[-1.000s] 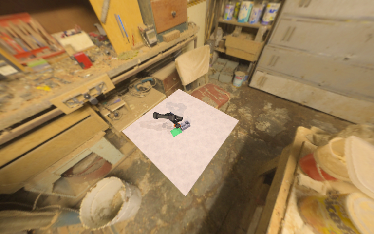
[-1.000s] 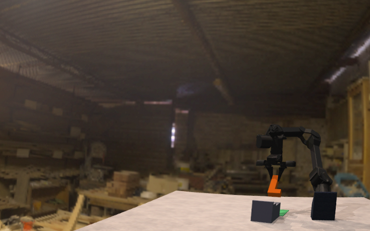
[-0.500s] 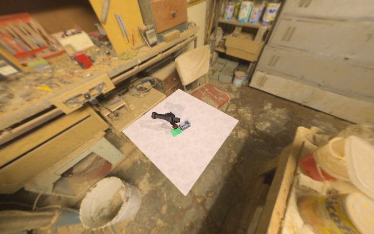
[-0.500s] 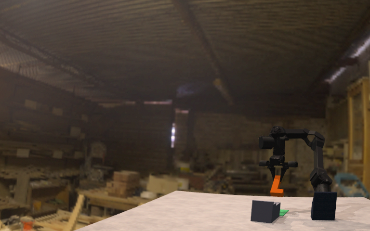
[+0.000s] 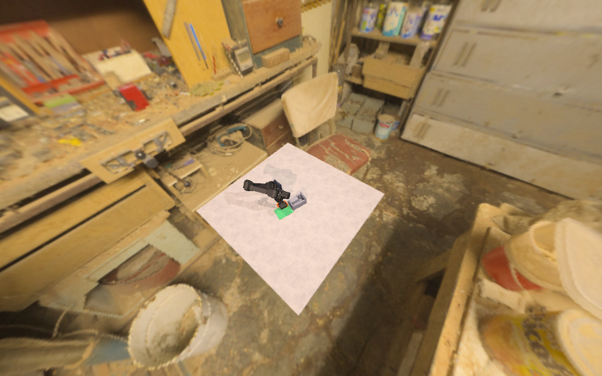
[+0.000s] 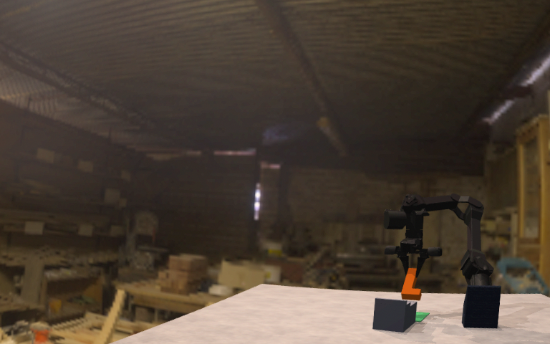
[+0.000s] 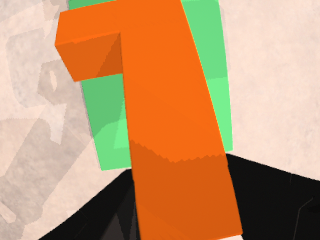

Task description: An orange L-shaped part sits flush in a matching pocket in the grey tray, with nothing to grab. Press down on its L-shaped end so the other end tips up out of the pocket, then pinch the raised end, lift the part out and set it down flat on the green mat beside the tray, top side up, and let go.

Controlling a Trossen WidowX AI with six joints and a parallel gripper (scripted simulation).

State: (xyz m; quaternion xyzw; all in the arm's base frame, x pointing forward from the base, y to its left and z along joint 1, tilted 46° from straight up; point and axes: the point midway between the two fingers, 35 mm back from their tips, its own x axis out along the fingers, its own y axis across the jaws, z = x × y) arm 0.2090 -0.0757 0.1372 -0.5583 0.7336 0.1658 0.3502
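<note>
The green mat lies 20 mm to the left of my gripper tip and 140 mm below it. Round my gripper tip: orange L-shaped part 40 mm to the left, 30 mm below.
</note>
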